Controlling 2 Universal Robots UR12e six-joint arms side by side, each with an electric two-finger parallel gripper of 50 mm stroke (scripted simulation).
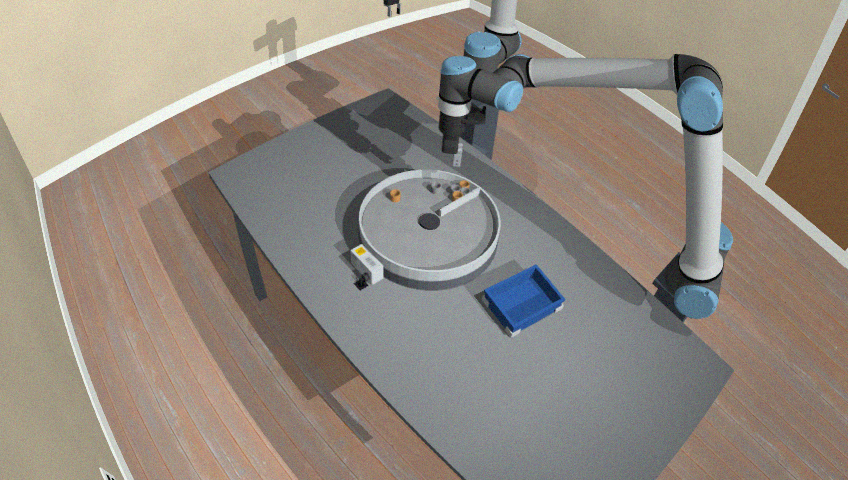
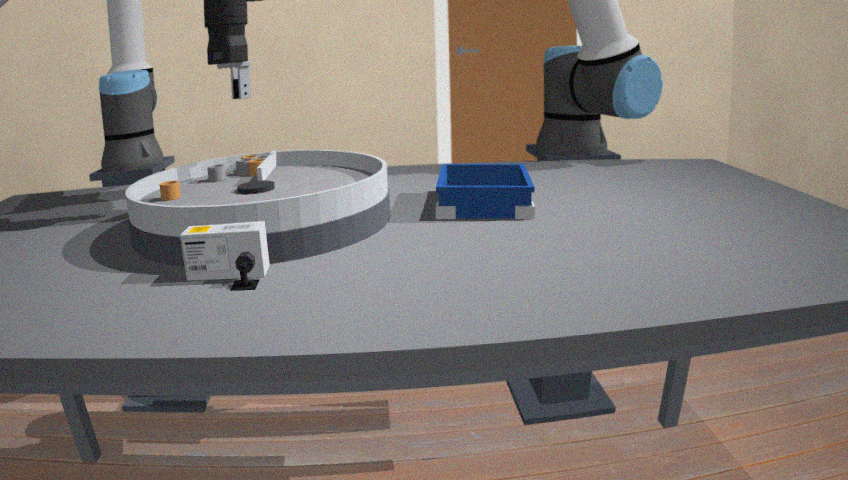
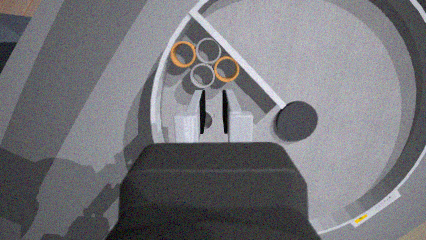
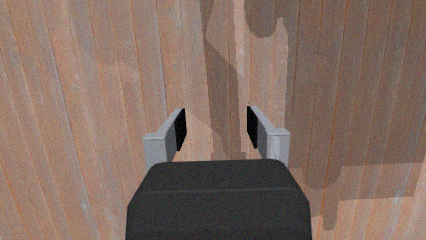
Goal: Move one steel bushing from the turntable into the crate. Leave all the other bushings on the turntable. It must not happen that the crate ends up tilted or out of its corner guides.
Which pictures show the left gripper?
Image 1, image 2 and image 3 only.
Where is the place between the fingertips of the right gripper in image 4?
216,119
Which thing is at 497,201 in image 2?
A blue crate.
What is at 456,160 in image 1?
The left gripper.
